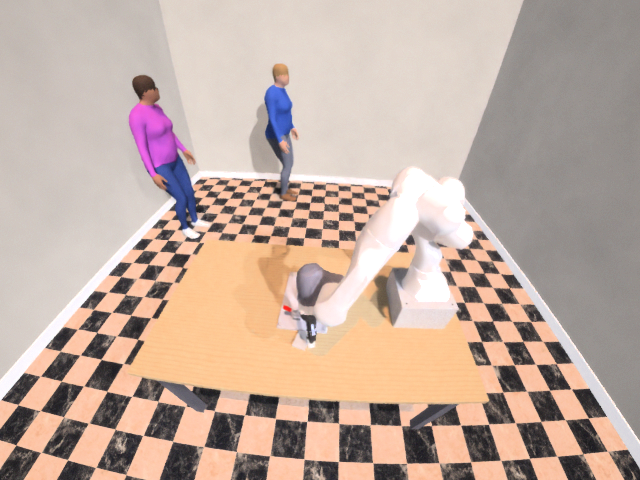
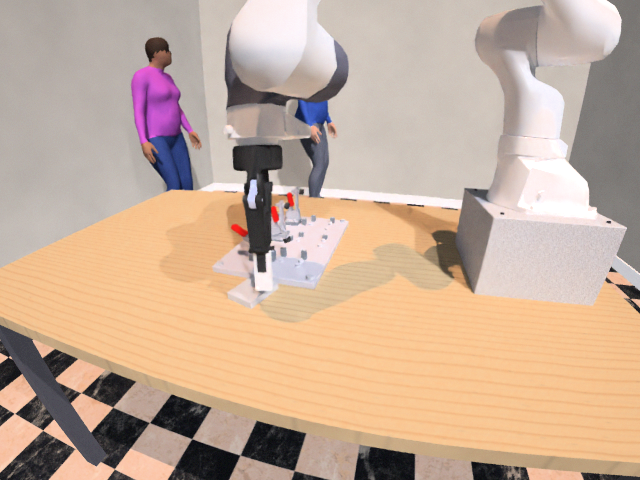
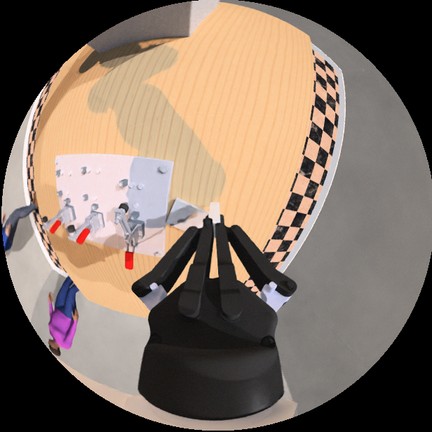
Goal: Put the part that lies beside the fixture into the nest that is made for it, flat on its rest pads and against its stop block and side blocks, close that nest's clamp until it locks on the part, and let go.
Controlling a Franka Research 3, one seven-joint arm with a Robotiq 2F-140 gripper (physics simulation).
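Observation:
The part (image 1: 299, 342) (image 2: 248, 293) (image 3: 184, 212) is a pale grey block on the table, beside the near end of the fixture plate (image 2: 330, 242) (image 3: 110, 165) and outside its nests. My gripper (image 1: 311, 343) (image 2: 263, 283) (image 3: 214, 209) is shut with nothing between its fingers; the white fingertips are low at one end of the part and hide some of it. Whether they touch it is unclear. The nearest clamp (image 3: 131, 227) has its red handle (image 1: 287, 308) (image 2: 239, 229) (image 3: 129, 260) swung low and outward. The other two red handles (image 2: 275, 213) (image 2: 290, 198) stand steeper.
Small blocks and pins stand on the fixture plate. The robot's base box (image 1: 421, 310) (image 2: 537, 253) (image 3: 145, 25) stands on the wooden table (image 1: 222, 330) (image 2: 361, 351) (image 3: 240, 100). Two people, in magenta (image 1: 155, 134) (image 2: 155, 103) and blue (image 1: 279, 111), stand beyond the table.

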